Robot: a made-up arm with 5 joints.
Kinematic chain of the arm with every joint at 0, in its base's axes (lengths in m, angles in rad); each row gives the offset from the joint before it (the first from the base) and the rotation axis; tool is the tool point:
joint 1: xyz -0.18 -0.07 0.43 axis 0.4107 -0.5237 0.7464
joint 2: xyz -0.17 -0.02 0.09 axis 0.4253 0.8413 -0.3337
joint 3: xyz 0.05 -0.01 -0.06 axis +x
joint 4: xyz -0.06 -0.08 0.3 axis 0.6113 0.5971 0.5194
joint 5: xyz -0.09 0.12 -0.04 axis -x
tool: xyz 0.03 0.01 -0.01
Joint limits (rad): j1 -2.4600..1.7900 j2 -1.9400..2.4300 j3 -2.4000..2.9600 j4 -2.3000..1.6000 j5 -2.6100..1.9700
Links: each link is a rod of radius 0.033 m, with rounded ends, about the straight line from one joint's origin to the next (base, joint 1, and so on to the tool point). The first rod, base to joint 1, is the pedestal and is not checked.
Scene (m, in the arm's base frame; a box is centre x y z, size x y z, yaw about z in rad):
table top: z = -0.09
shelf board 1: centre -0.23 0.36 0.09 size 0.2 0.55 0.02 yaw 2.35
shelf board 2: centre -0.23 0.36 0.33 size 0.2 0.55 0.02 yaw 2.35
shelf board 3: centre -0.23 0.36 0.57 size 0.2 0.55 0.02 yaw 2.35
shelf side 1: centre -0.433 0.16 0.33 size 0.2 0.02 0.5 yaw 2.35
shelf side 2: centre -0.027 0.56 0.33 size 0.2 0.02 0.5 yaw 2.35
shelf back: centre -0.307 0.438 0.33 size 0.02 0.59 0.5 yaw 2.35
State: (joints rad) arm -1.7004 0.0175 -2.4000 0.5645 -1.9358
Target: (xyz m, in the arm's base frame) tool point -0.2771 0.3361 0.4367
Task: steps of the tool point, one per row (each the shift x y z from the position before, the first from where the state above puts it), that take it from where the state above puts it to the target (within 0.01 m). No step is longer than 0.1 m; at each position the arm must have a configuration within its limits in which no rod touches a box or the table.
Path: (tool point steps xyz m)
1: 0.0443 -0.0319 -0.0013
2: 0.0387 -0.0397 0.0000
3: 0.0334 -0.0462 0.0013
4: 0.0441 0.0199 0.0188
5: 0.0322 0.0211 0.0399
6: 0.0154 0.0154 0.0547
7: -0.0023 0.0035 0.0612
8: -0.0172 -0.0123 0.0586
9: -0.0283 0.0438 0.0022
10: -0.0316 0.0389 0.0022
11: -0.0335 0.0331 0.0010
12: -0.0344 0.0272 -0.0012
13: -0.0339 0.0208 -0.0042

